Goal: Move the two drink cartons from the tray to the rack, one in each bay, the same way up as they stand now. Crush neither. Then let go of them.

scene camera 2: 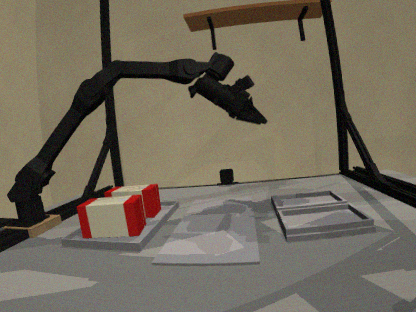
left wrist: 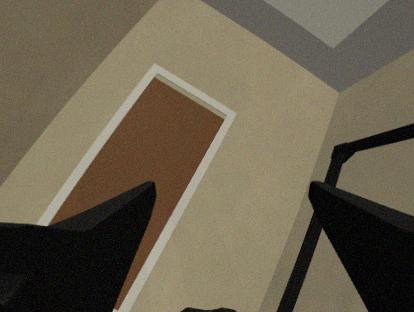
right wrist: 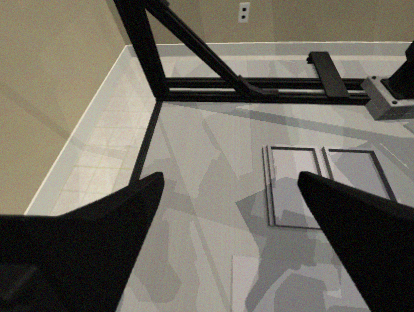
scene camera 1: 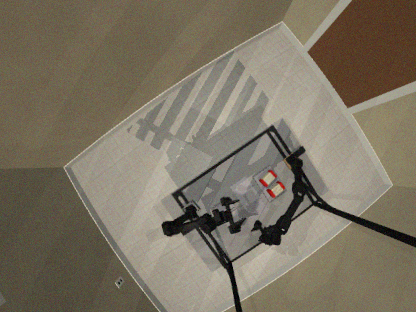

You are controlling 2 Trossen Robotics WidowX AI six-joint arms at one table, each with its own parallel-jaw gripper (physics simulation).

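Where they show: left gripper, fingertip midpoint: (left wrist: 231, 188) (scene camera 1: 242, 208); right gripper, fingertip midpoint: (scene camera 2: 263, 122) (right wrist: 229, 177) (scene camera 1: 254, 235); left arm's base, link origin: (right wrist: 401, 88) (scene camera 1: 191, 209); right arm's base, link origin: (scene camera 2: 32, 220) (scene camera 1: 291, 160).
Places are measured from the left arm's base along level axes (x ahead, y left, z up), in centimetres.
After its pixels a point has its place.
Note:
Two cartons, cream with red ends, lie side by side on the tray (scene camera 2: 100, 244) @(z -3.4, x 61.3, y -13.9 cm): the near carton (scene camera 1: 275, 189) (scene camera 2: 107, 217) and the far carton (scene camera 1: 268, 178) (scene camera 2: 150, 200). The grey two-bay rack (scene camera 2: 325, 232) @(z -3.4, x 22.2, y -11.3 cm) (right wrist: 269, 190) @(z -3.4, x 20.4, y -32.6 cm) is empty, at the right in scene camera 2; the right finger covers part of it in the right wrist view. My left gripper (scene camera 1: 240, 212) @(z 51.3, x 32.3, y -9.0 cm) (left wrist: 231, 188) @(z 51.3, x 32.3, y -9.0 cm) is open and empty, away from the cartons, its wrist camera facing wall and ceiling. My right gripper (scene camera 1: 257, 230) @(z 15.9, x 25.1, y -41.4 cm) (scene camera 2: 265, 121) @(z 15.9, x 25.1, y -41.4 cm) (right wrist: 229, 177) @(z 15.9, x 25.1, y -41.4 cm) is open and empty, high above the table, between tray and rack in scene camera 2.
A pale flat mat (scene camera 2: 205, 256) @(z -4.0, x 41.9, y -9.4 cm) (right wrist: 244, 280) @(z -4.0, x 33.6, y -38.9 cm) lies between the tray and the rack. Black frame posts (scene camera 2: 113, 145) @(z 14.1, x 78.2, y -63.1 cm) (right wrist: 145, 50) @(z 8.9, x -5.6, y -55.0 cm) rise at the table's edges. A brown shelf (scene camera 2: 260, 15) hangs on the back wall. The left arm's base (right wrist: 387, 107) @(z -0.8, x 4.5, y -5.0 cm) stands beyond the rack.

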